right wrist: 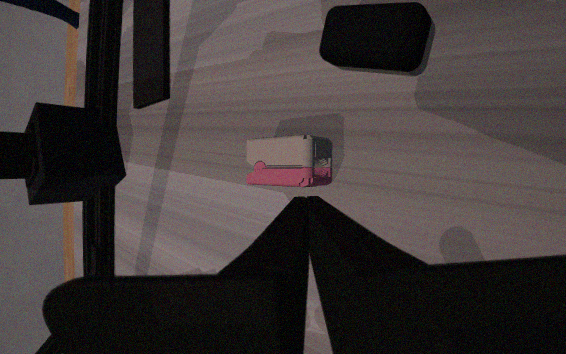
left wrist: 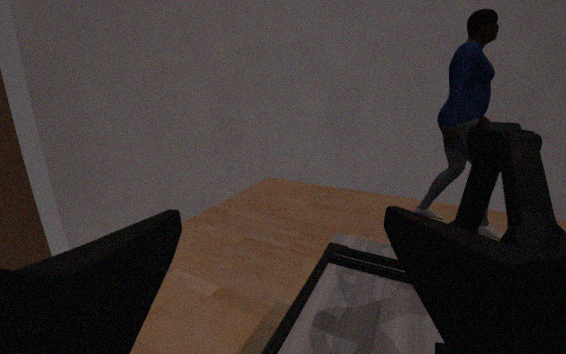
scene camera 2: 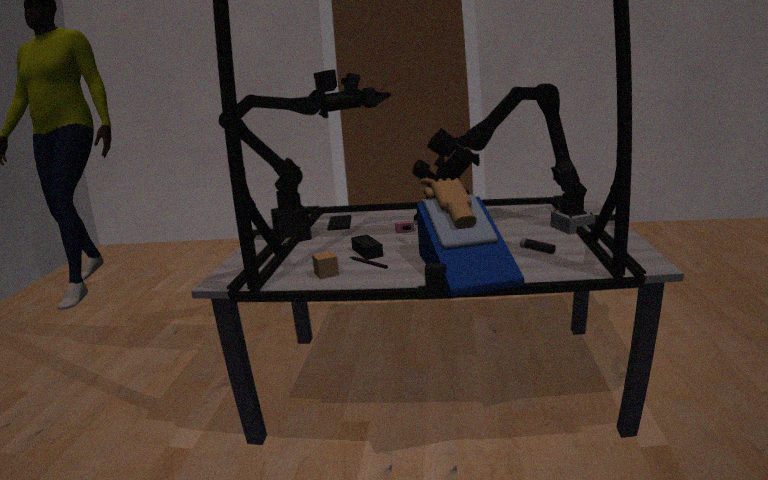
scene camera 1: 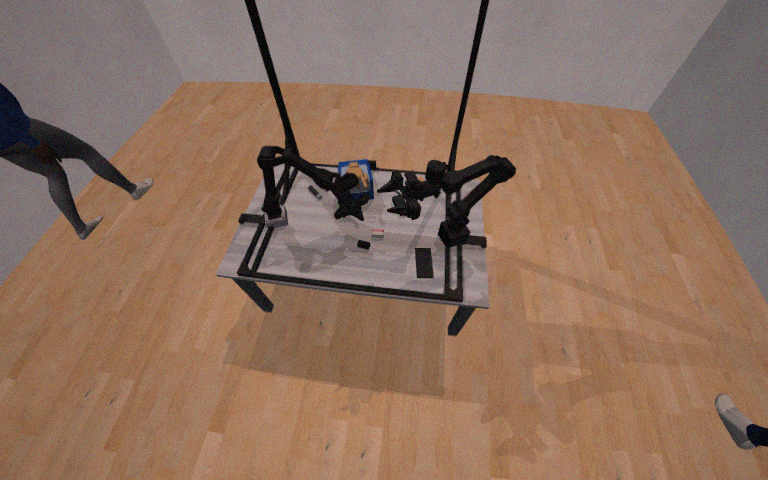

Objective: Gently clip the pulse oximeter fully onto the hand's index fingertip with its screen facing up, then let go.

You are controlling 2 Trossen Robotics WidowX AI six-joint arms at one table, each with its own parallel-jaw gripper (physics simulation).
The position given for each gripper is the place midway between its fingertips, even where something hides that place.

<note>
The left gripper (scene camera 1: 382, 200) is open and holds nothing. Also in view: the right gripper (scene camera 2: 425, 202), a pulse oximeter (right wrist: 289, 160) and a blue hand support (scene camera 2: 475, 269).
The left gripper is seen too in the left wrist view (left wrist: 284, 218) and in scene camera 2 (scene camera 2: 384, 94). The right gripper is seen too in the right wrist view (right wrist: 306, 208). The left wrist view does not show the pulse oximeter: it is out of frame.
</note>
